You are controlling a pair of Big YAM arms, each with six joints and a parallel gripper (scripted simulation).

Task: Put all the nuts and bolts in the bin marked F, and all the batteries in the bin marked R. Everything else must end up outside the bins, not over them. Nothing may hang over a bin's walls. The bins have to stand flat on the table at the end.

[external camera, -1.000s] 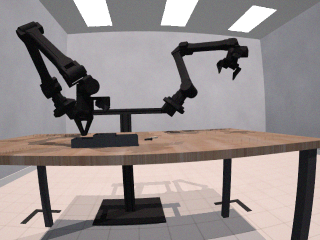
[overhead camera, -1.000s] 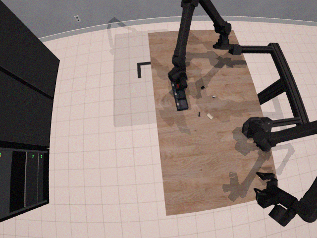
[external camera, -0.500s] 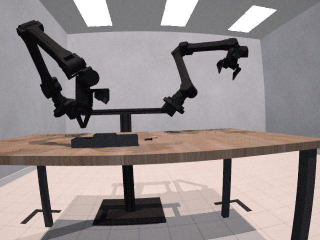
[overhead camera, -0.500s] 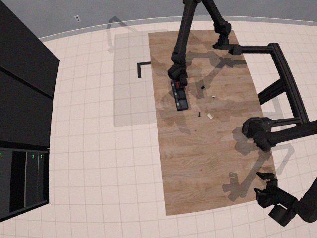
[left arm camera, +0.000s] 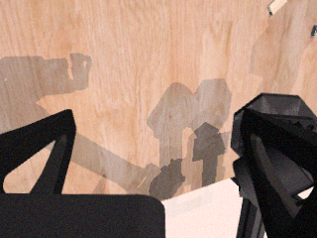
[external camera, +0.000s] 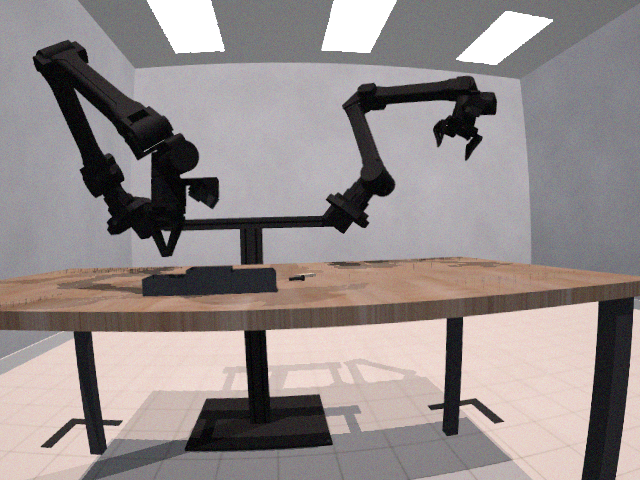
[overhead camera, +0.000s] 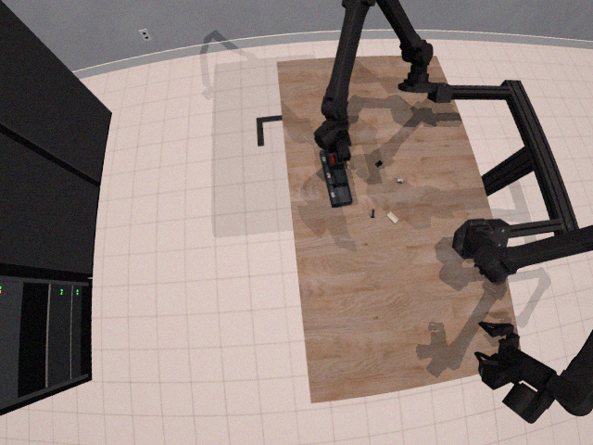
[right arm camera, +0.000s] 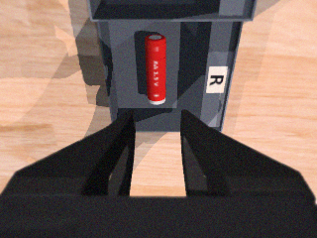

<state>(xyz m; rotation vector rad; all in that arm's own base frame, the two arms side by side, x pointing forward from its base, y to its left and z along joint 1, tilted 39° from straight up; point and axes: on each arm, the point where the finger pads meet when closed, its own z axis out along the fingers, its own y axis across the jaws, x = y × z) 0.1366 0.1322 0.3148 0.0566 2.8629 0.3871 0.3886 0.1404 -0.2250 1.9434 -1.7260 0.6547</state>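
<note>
Now: right hand 110 mm past the black bolt, 280 mm to the right of it and 70 mm above it. From my right hand the other things lie so: black three-compartment bin row 10 mm ahead, 90 mm to the left, 60 mm below; silver piece 280 mm behind, 150 mm to the left, 70 mm below; red battery 60 mm below.
</note>
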